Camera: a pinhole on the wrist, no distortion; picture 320 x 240 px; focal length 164.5 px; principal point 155.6 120.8 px. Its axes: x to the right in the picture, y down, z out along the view. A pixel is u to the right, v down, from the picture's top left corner.
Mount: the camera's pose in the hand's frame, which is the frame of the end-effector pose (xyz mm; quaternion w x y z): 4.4 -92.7 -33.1 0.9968 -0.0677 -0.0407 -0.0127
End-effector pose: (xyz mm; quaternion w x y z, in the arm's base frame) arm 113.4 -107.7 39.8 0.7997 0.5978 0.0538 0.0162
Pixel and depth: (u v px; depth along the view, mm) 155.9 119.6 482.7
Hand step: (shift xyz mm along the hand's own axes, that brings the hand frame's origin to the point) -33.2 -30.6 444.1
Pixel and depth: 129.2 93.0 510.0
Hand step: -120.3 -107.1 475.3
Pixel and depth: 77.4 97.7 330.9
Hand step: -180.0 -90.6 286.9
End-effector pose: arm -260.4 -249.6 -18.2 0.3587 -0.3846 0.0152 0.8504
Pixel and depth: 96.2 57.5 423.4
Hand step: -186.6 -193.5 394.2
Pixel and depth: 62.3 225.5 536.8
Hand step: -331.1 324.8 426.0
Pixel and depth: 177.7 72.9 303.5
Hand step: 18.2 -139.8 281.8
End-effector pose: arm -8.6 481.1 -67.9 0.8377 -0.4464 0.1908 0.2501
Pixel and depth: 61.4 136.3 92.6
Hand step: -55.5 -70.4 52.8
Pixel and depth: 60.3 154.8 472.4
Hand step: -302.8 73.7 397.7
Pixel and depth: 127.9 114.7 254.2
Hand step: -58.7 -66.6 215.6
